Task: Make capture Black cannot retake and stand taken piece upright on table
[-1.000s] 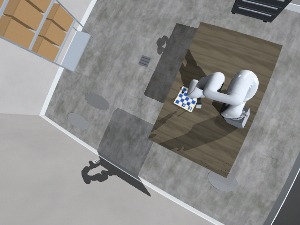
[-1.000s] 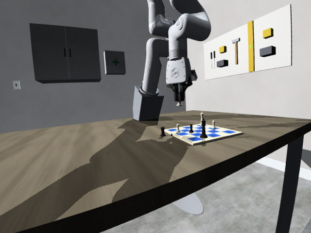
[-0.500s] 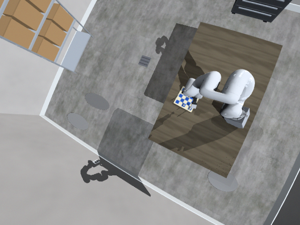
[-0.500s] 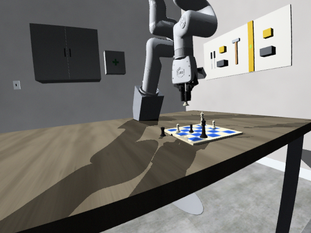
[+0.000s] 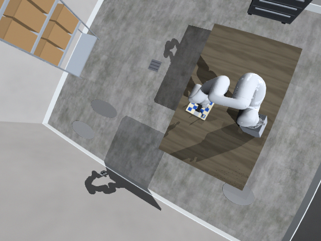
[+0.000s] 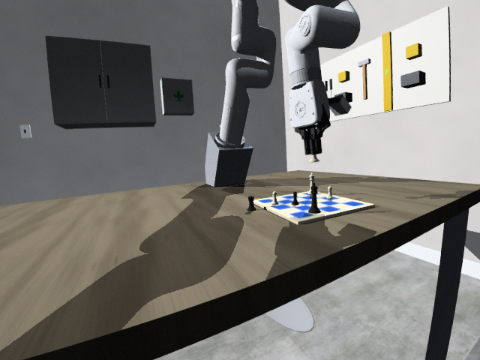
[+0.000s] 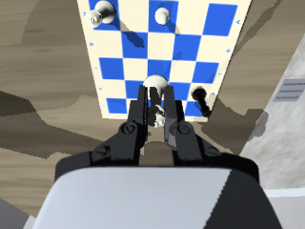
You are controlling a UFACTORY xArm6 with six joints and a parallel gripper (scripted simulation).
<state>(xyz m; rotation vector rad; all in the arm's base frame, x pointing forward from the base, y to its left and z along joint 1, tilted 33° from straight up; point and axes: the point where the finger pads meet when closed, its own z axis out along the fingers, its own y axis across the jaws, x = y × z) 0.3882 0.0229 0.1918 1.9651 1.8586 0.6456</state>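
Right now the cream chessboard is 3 cm to the right of my hand and 14 cm below it. Round my hand: black pawn 6 cm to the right, 13 cm below; tall white piece 6 cm behind, 6 cm to the left, 11 cm below; tall black piece 7 cm ahead, 8 cm to the right, 11 cm below.
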